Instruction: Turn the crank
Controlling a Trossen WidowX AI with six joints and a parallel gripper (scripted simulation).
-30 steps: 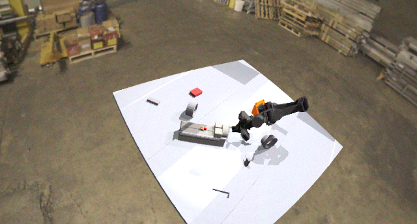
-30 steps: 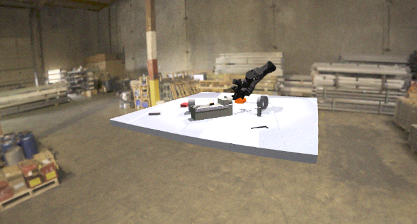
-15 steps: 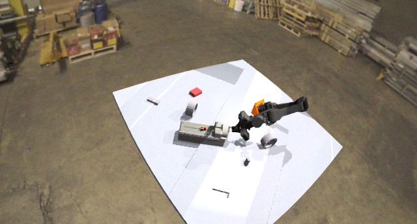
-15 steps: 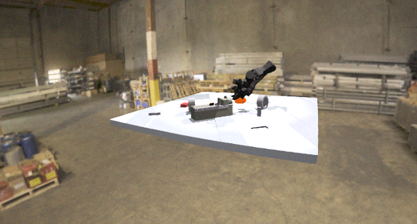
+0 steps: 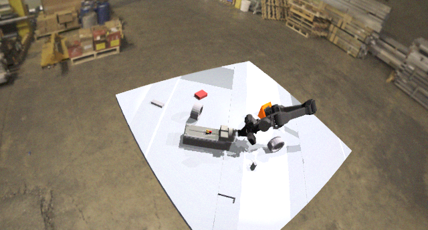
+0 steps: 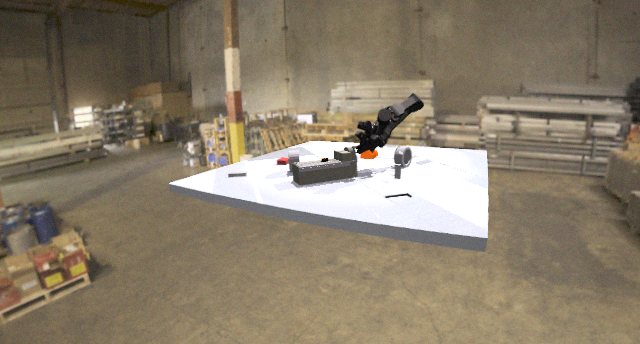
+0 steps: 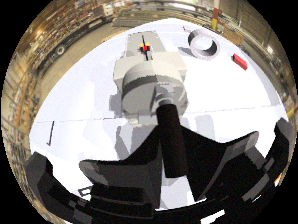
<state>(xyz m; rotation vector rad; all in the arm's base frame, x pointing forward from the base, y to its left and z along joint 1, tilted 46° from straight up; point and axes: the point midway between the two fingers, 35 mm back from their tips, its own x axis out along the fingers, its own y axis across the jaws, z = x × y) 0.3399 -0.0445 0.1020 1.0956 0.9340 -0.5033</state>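
The red pointer lies 110 mm ahead of my gripper tip, 110 mm to the right of it and 10 mm below it. From my gripper tip the other things lie so: hex key: 280 mm ahead, 230 mm to the left, 90 mm below; then dark crank handle: 10 mm behind, 10 mm to the left, 30 mm above; then small clip: 50 mm ahead, 180 mm to the left, 60 mm below.
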